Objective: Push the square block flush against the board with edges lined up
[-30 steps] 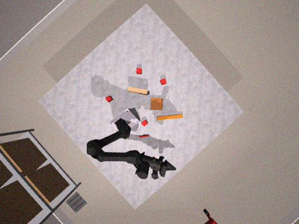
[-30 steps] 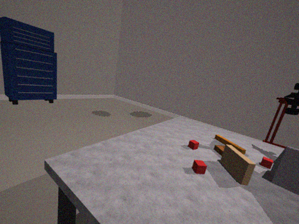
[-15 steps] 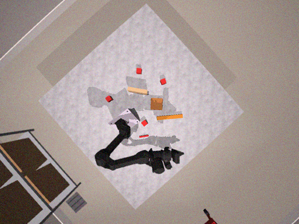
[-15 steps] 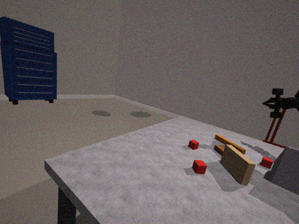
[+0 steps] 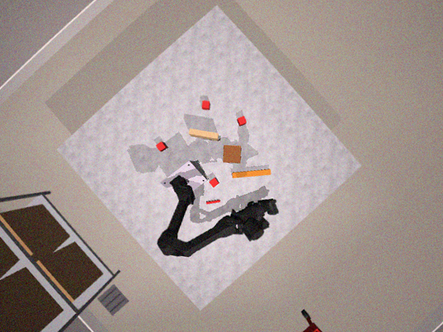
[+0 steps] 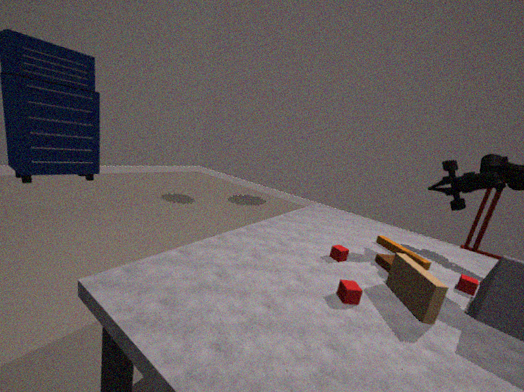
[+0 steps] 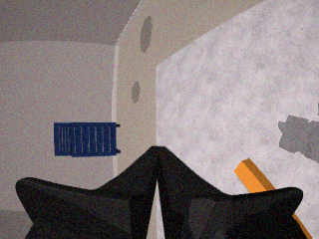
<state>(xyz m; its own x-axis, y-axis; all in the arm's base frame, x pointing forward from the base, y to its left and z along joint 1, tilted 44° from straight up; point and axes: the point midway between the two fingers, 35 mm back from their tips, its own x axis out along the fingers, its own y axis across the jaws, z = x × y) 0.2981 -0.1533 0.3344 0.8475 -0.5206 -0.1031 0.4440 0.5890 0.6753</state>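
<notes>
The tan board is 47 cm to the left of my gripper tip, 22 cm below it and 6 cm behind it. From my gripper tip the other things lie so: square block 29 cm to the left, 25 cm below, 1 cm behind; then thin red strip 26 cm below, 26 cm behind, 14 cm to the left; then orange bar 25 cm below, 13 cm to the left, 1 cm ahead.
</notes>
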